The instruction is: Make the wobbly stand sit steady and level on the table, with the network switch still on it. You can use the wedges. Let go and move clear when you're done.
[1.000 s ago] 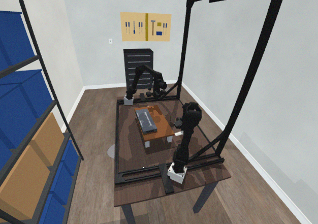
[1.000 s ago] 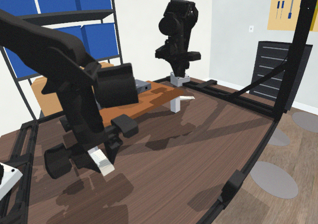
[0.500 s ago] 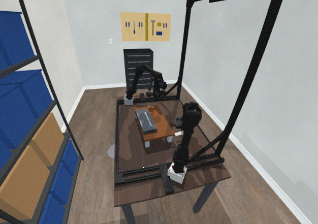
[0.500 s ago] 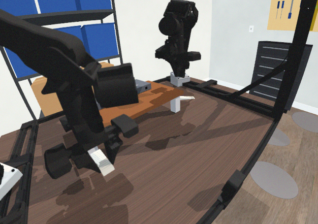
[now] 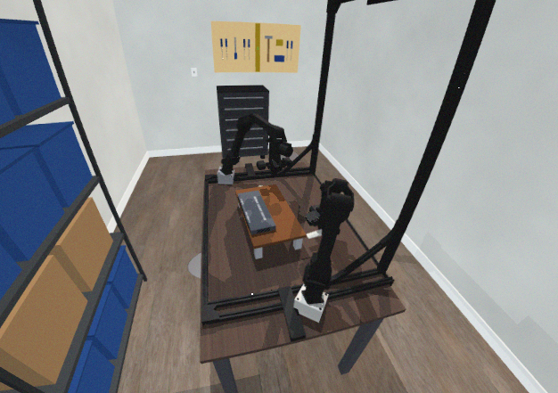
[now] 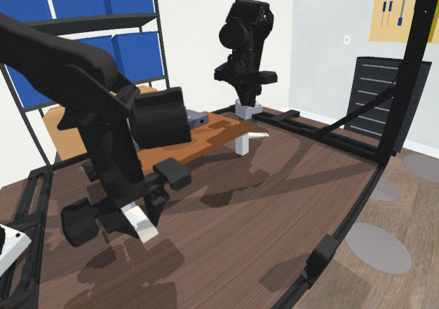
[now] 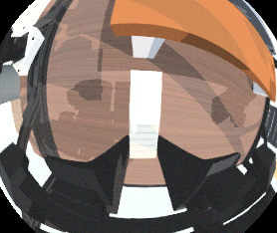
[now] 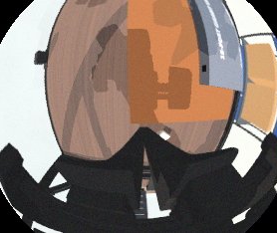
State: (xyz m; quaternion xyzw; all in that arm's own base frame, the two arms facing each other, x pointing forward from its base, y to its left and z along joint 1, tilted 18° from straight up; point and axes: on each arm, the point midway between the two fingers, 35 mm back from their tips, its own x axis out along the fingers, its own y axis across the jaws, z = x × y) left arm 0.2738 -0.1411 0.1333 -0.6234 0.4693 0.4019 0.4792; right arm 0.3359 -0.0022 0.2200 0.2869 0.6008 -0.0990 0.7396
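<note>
The white wedge lies 30 mm ahead of my left hand and 30 mm below it. Also, from my left hand: grey network switch: 240 mm ahead, 230 mm to the right, 20 mm above; stand: 180 mm ahead, 220 mm to the right, 50 mm below.
</note>
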